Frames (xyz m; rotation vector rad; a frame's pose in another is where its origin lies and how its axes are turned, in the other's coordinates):
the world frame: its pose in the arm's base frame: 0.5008 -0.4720 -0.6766 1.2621 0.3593 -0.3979
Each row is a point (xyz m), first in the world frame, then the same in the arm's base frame.
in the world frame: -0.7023 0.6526 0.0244
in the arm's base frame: 0.1974 -0.2663 0.2096
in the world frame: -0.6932 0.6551 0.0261
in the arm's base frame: 0.2067 -0.2681 0.2079
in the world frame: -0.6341 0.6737 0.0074
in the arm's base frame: 0.2666 -0.2508 0.1907
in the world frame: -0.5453 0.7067 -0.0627
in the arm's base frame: 0.3573 -0.1830 0.1580
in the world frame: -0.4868 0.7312 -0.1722
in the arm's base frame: 0.4157 -0.0766 0.1220
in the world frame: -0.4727 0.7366 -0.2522
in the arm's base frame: 0.4272 0.0005 0.0986
